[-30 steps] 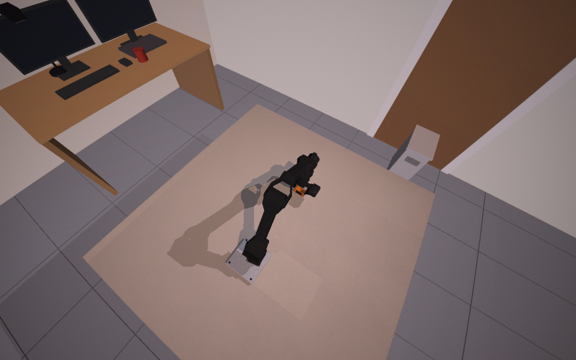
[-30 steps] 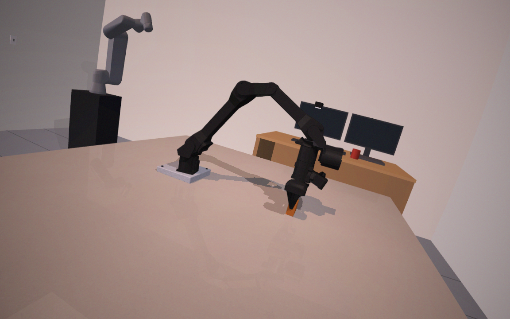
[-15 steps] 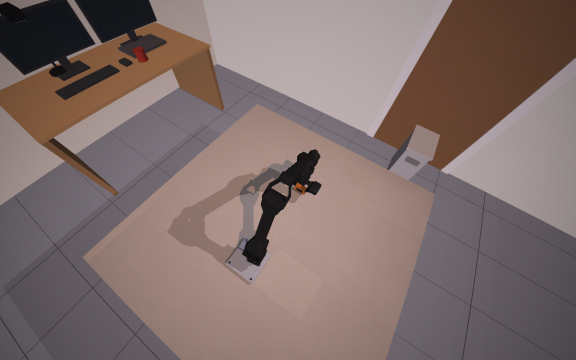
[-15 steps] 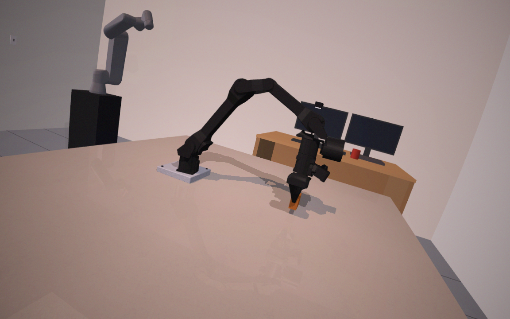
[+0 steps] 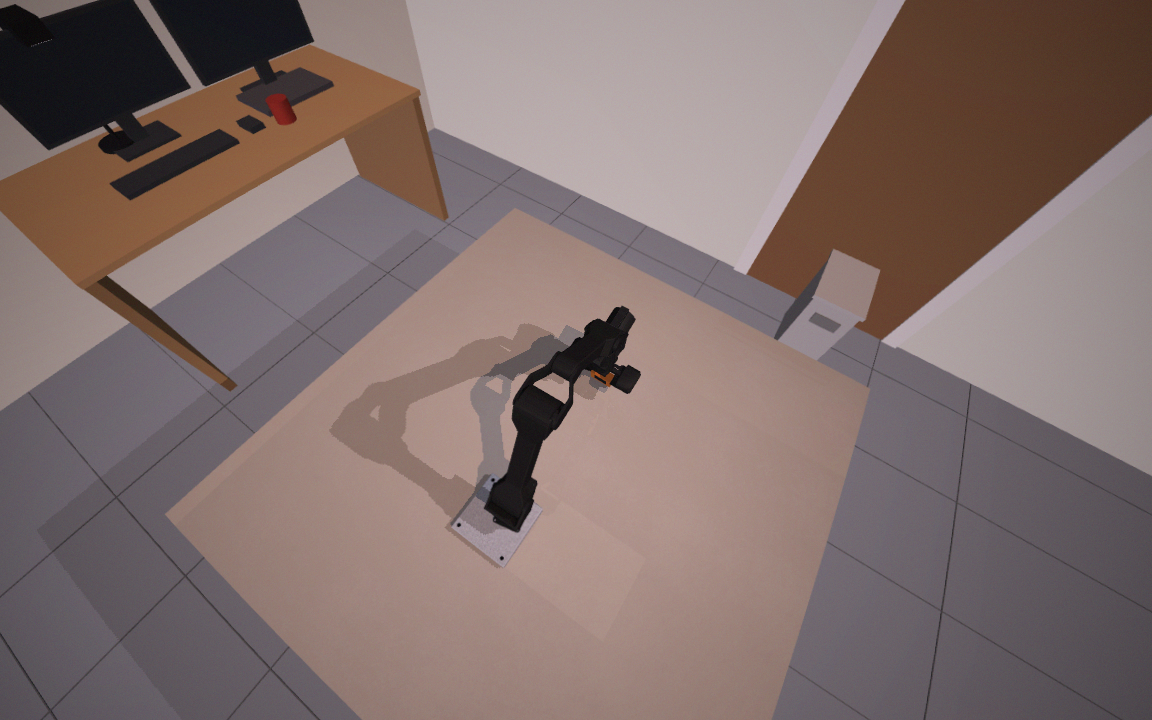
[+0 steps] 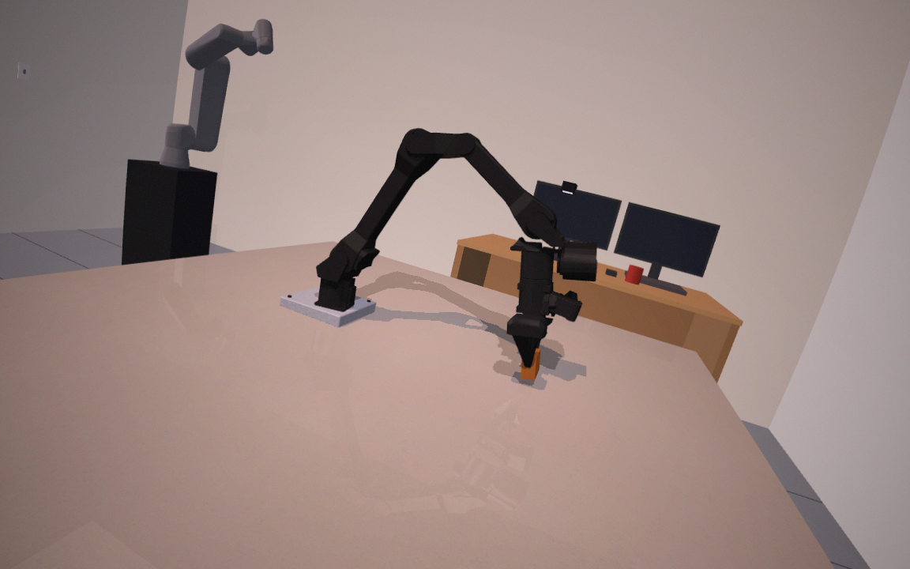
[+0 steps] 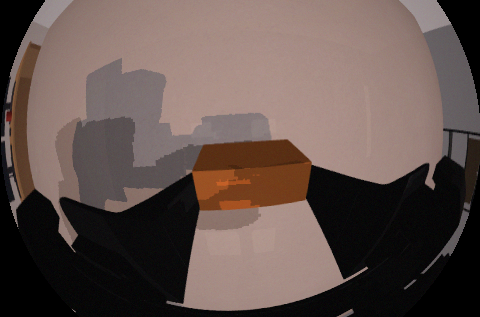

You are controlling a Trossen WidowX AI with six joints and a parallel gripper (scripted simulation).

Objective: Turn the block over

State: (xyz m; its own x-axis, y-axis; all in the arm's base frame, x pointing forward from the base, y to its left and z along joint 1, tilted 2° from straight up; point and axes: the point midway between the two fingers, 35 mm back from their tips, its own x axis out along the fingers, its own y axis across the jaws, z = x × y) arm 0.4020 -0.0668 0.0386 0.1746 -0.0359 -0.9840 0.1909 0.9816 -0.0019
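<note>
My gripper tip is right at the orange block.
</note>
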